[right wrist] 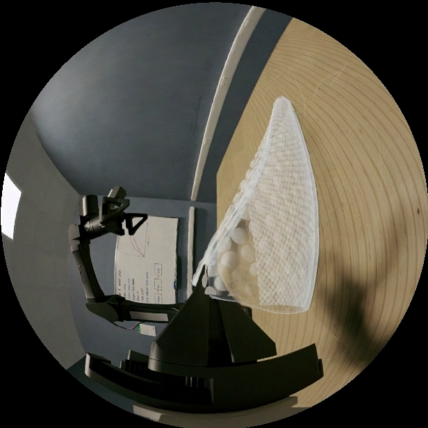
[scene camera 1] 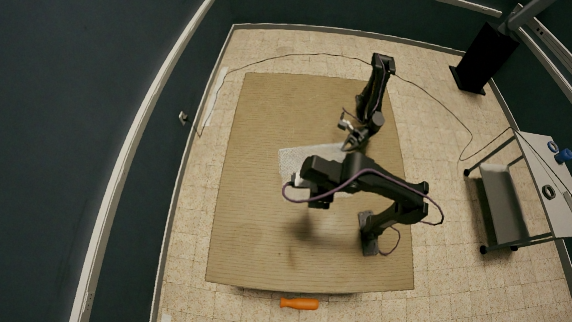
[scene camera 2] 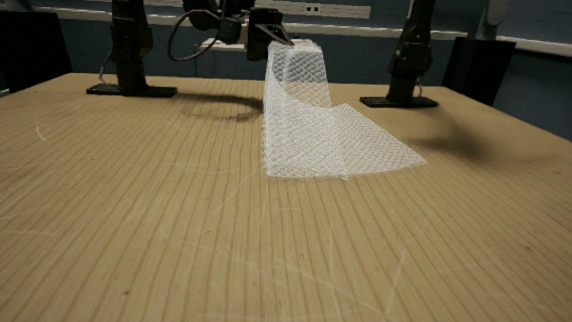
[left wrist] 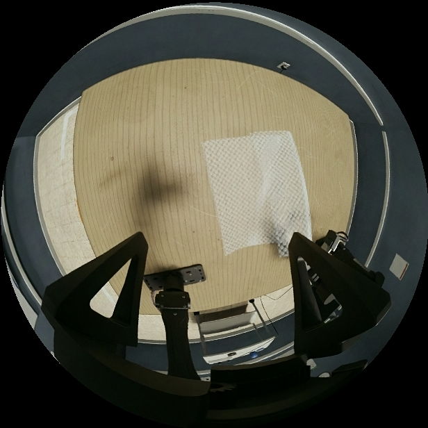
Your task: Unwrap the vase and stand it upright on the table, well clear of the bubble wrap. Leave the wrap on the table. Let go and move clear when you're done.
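The orange vase (scene camera 1: 299, 303) lies on its side past the table's front edge, over the floor in scene camera 1. An orange sliver shows at the table's left edge in the left wrist view. The bubble wrap (scene camera 1: 291, 160) (scene camera 2: 320, 145) (left wrist: 255, 195) (right wrist: 287, 225) is partly spread on the table (scene camera 1: 260, 250) (scene camera 2: 150, 225), with one end raised. My right gripper (scene camera 1: 346, 146) (scene camera 2: 290, 44) (right wrist: 207, 269) is shut on that raised end. My left gripper (left wrist: 216, 240) (right wrist: 138, 209) is open and empty, high above the table; its fingertips are hidden in scene camera 1.
A cart (scene camera 1: 502, 205) stands on the floor at the right of scene camera 1, beyond the arms. A black cabinet (scene camera 1: 482, 57) stands at the upper right. A cable (scene camera 1: 320, 54) runs around the far side of the table. The two arms stand close together at the table's right side.
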